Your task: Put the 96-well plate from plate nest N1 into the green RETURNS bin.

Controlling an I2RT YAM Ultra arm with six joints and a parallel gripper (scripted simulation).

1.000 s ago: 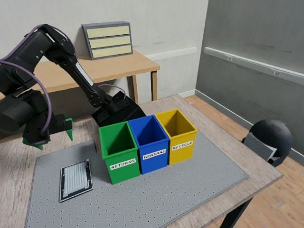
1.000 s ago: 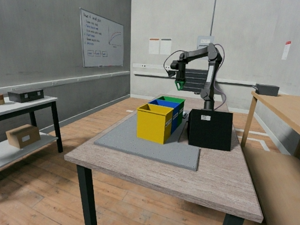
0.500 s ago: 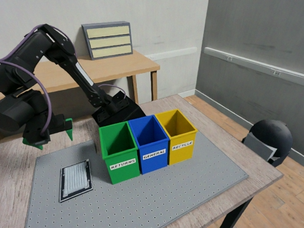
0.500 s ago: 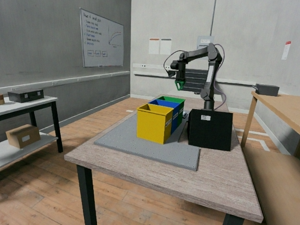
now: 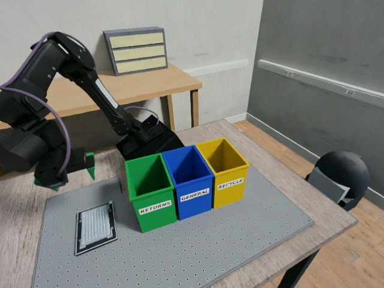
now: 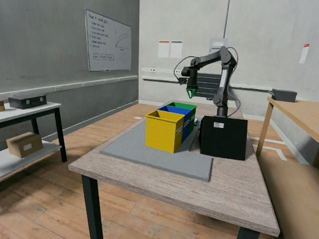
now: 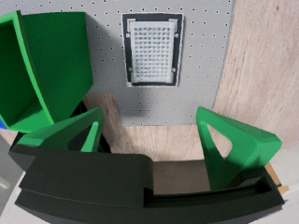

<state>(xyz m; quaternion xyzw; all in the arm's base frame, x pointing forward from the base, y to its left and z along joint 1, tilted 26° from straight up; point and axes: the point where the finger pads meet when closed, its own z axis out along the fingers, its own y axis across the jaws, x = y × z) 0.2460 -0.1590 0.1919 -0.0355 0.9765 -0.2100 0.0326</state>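
Right now my hand is 19 cm above the 96-well plate and 1 cm short of it. Also, from my hand: green returns bin (20 cm to the left, 12 cm below, 1 cm ahead); blue general bin (33 cm to the left, 12 cm below, 1 cm ahead); black plate nest N1 (20 cm below, 1 cm ahead).
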